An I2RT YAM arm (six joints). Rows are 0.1 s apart.
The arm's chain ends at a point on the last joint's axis. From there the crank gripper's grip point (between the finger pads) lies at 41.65 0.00 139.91 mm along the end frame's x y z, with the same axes.
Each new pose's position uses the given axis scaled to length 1; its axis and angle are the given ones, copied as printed.
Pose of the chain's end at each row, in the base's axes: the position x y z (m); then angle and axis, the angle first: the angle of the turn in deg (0 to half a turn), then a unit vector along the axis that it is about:
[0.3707 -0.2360 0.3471 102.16 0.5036 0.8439 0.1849]
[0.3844 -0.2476 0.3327 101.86 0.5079 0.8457 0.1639]
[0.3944 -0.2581 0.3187 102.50 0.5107 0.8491 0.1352]
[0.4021 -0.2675 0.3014 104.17 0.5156 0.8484 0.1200]
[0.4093 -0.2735 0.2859 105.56 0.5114 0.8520 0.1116]
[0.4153 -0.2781 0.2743 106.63 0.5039 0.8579 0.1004]
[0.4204 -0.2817 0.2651 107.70 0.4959 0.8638 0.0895]
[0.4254 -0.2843 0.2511 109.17 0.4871 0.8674 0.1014]
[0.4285 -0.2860 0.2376 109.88 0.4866 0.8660 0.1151]
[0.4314 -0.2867 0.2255 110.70 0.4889 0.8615 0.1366]
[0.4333 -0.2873 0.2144 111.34 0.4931 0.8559 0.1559]
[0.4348 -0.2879 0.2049 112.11 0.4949 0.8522 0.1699]
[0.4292 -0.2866 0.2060 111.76 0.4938 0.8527 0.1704]
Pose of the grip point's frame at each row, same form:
[0.5059 -0.2495 0.2938 102.16 0.5036 0.8439 0.1849]
[0.5186 -0.2655 0.2782 101.86 0.5079 0.8457 0.1639]
[0.5263 -0.2809 0.2605 102.50 0.5107 0.8491 0.1352]
[0.5315 -0.2922 0.2386 104.17 0.5156 0.8484 0.1200]
[0.5369 -0.2981 0.2194 105.56 0.5114 0.8520 0.1116]
[0.5411 -0.3030 0.2045 106.63 0.5039 0.8579 0.1004]
[0.5443 -0.3069 0.1922 107.70 0.4959 0.8638 0.0895]
[0.5487 -0.3050 0.1757 109.17 0.4871 0.8674 0.1014]
[0.5520 -0.3033 0.1617 109.88 0.4866 0.8660 0.1151]
[0.5556 -0.2993 0.1498 110.70 0.4889 0.8615 0.1366]
[0.5582 -0.2961 0.1393 111.34 0.4931 0.8559 0.1559]
[0.5598 -0.2934 0.1297 112.11 0.4949 0.8522 0.1699]
[0.5546 -0.2923 0.1315 111.76 0.4938 0.8527 0.1704]

